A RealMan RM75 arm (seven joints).
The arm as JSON. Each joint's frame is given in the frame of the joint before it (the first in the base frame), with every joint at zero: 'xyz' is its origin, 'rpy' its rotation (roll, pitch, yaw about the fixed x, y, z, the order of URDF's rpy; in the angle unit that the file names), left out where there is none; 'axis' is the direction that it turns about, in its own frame. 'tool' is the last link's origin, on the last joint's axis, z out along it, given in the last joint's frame.
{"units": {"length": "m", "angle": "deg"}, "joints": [
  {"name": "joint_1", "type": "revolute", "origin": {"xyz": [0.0, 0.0, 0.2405]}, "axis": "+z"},
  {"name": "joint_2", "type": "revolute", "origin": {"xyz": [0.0, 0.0, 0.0], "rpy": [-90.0, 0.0, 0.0]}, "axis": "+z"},
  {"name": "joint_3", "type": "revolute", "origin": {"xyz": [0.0, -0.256, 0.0], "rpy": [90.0, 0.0, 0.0]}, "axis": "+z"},
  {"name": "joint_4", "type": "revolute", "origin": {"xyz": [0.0, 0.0, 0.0], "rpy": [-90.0, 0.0, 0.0]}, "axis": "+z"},
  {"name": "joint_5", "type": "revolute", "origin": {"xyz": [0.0, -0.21, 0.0], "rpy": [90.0, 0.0, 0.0]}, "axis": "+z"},
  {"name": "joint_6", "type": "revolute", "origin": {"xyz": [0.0, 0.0, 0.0], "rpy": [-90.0, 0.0, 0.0]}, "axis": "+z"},
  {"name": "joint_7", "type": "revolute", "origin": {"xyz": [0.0, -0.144, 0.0], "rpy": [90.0, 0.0, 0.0]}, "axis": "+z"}
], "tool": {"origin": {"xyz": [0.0, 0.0, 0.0]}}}
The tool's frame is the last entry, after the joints.
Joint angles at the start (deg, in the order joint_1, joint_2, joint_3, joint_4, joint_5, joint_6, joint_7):
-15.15 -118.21 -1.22 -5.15 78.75 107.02 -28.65
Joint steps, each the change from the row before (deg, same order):
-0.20 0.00 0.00 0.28 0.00 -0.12 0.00
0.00 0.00 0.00 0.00 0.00 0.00 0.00
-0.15 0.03 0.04 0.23 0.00 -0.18 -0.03
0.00 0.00 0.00 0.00 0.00 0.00 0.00
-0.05 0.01 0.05 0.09 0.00 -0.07 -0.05
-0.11 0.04 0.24 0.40 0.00 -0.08 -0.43
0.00 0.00 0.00 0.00 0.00 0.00 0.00
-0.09 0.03 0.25 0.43 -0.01 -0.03 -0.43
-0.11 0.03 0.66 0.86 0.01 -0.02 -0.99
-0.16 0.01 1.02 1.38 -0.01 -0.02 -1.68
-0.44 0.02 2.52 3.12 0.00 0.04 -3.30
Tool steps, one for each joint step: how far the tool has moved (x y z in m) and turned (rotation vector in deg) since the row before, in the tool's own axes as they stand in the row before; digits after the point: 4 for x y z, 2 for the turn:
-0.0001 -0.0003 0.0015 -0.20 0.00 0.20
0.0000 0.0000 0.0000 0.00 0.00 0.00
-0.0001 -0.0005 0.0012 -0.16 -0.10 0.15
0.0000 0.0000 0.0000 0.00 0.00 0.00
-0.0001 -0.0001 0.0004 -0.08 -0.06 0.01
0.0002 -0.0006 0.0010 -0.39 -0.13 -0.12
0.0000 0.0000 0.0000 0.00 0.00 0.00
0.0004 -0.0005 0.0009 -0.41 -0.09 -0.09
0.0006 -0.0006 0.0012 -0.92 -0.29 -0.37
0.0009 -0.0009 0.0019 -1.40 -0.45 -0.70
0.0020 -0.0010 0.0052 -3.46 -1.07 -1.18

